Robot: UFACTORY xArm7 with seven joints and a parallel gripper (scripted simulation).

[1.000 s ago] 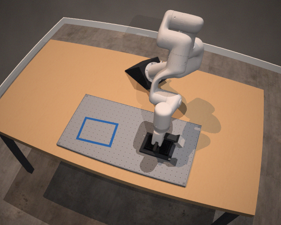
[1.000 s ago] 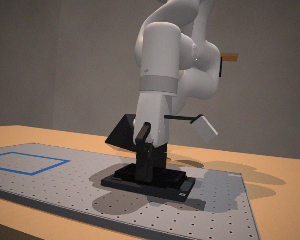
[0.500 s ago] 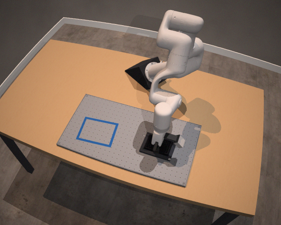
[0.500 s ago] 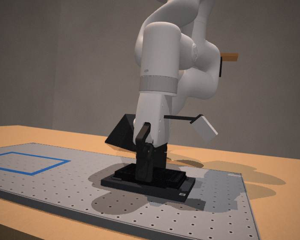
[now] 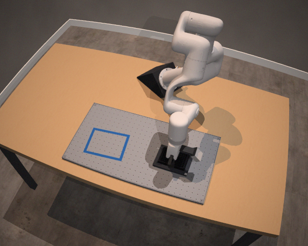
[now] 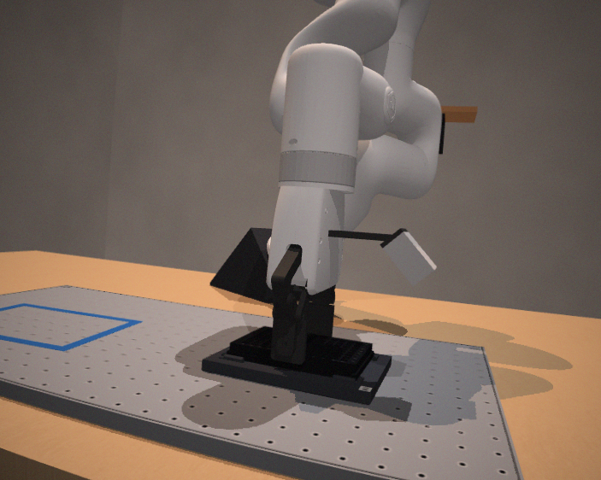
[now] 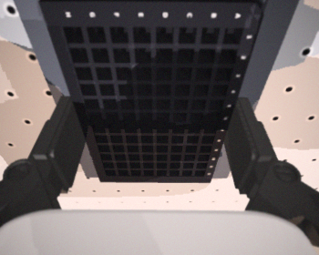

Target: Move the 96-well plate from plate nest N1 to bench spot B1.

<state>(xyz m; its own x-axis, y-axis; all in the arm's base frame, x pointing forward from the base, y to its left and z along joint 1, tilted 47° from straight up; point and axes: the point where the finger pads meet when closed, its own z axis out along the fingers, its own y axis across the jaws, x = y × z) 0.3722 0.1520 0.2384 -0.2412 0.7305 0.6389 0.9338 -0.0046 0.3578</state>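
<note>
The dark plate nest is 2 cm below my hand. From my hand the other things lie so: white label 3 cm ahead, 9 cm to the left, 2 cm below; black 96-well plate 1 cm below.
</note>
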